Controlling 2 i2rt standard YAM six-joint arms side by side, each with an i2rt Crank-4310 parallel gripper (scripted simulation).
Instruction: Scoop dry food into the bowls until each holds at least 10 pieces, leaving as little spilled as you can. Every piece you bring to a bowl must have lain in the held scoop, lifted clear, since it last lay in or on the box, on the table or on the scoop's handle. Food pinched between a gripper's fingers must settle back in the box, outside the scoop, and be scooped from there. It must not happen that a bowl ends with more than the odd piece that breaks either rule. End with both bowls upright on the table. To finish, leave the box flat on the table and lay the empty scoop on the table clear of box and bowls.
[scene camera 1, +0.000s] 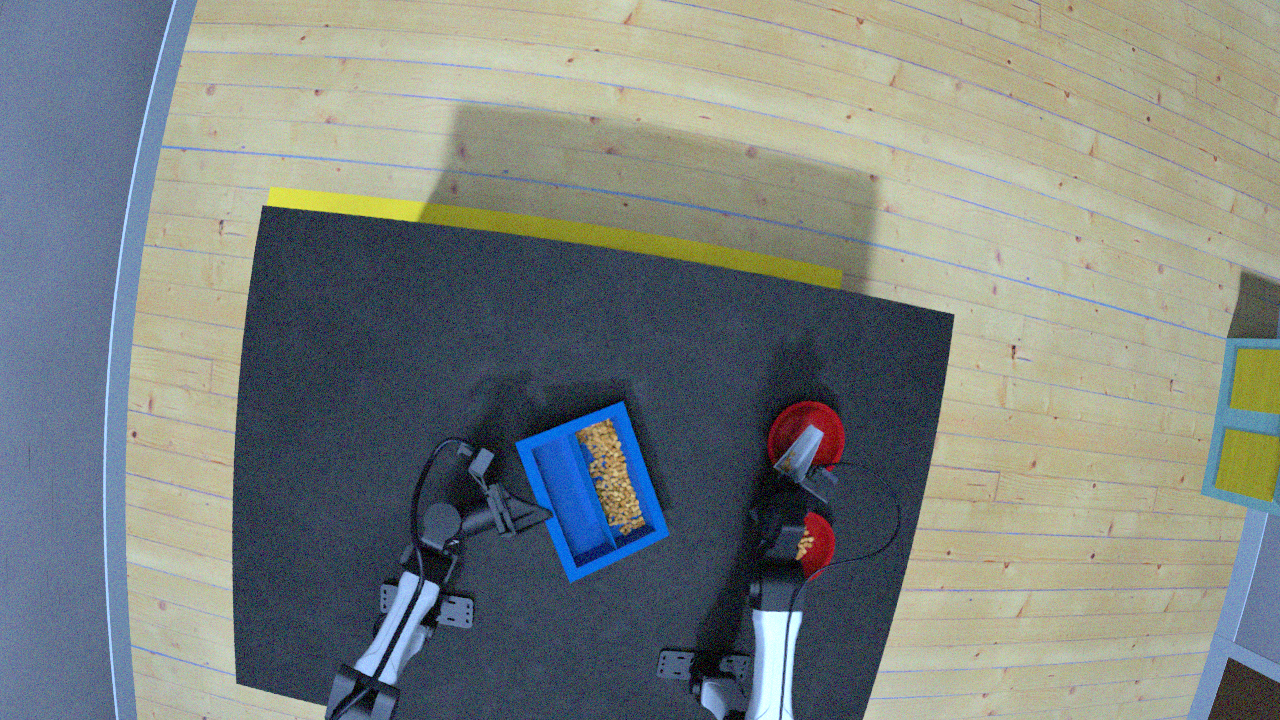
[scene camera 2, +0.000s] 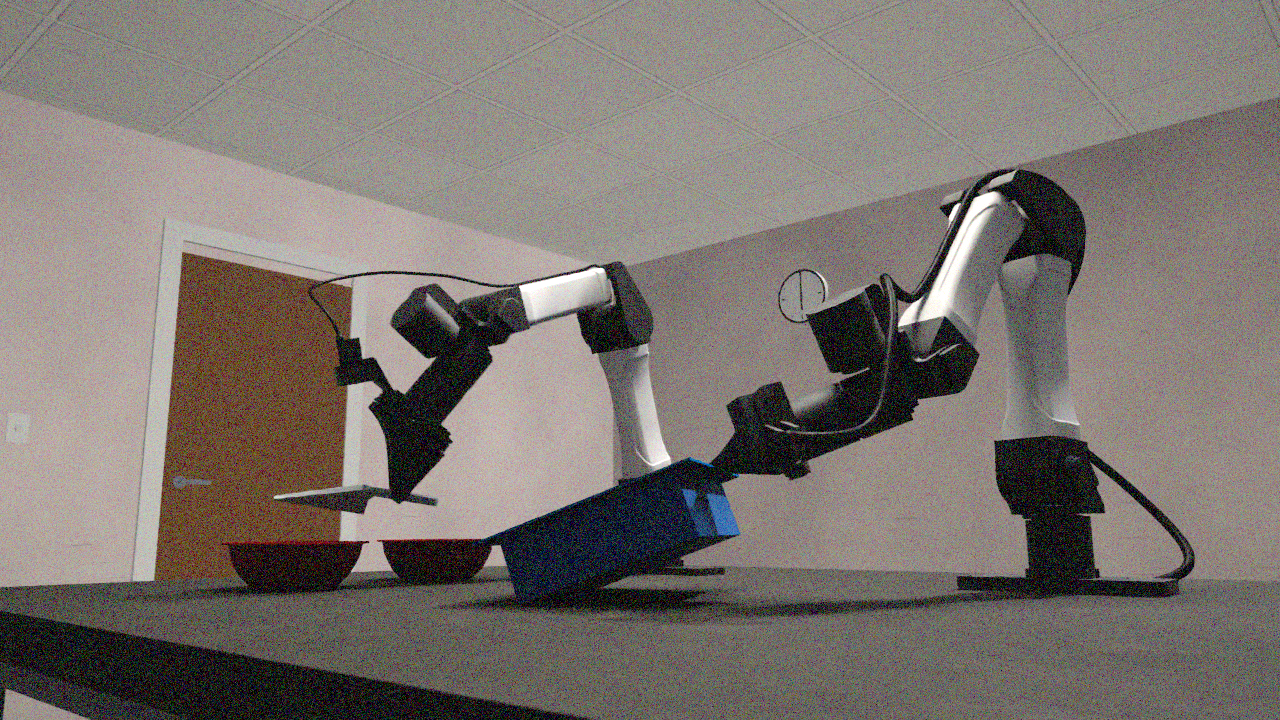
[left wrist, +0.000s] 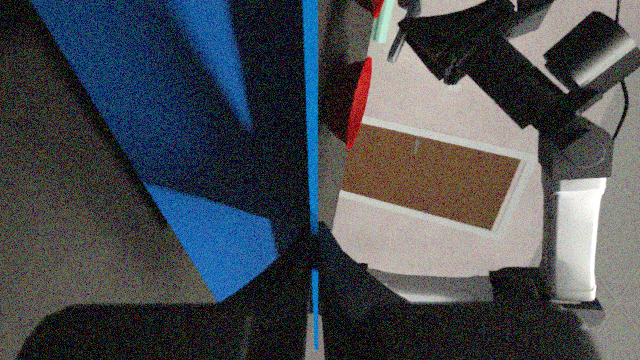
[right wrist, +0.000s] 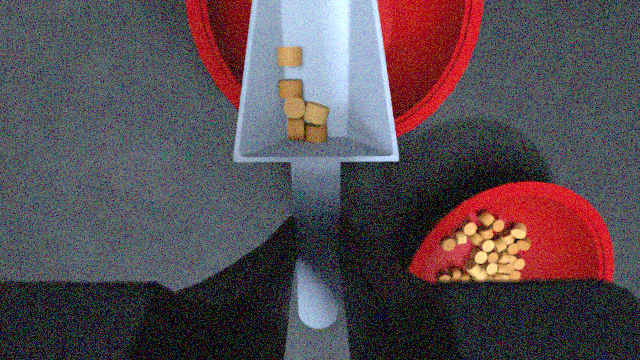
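You've got the left gripper (scene camera 2: 702, 474), which is there again at (left wrist: 314, 226), and the right gripper (scene camera 2: 393, 500), (scene camera 1: 775, 488), (left wrist: 401, 25), (right wrist: 317, 221). There's a blue box (scene camera 1: 588, 546), (left wrist: 218, 114), though in the right wrist view the box is out of frame. And there's a red bowl (right wrist: 569, 239), and a red bowl (scene camera 1: 791, 427).
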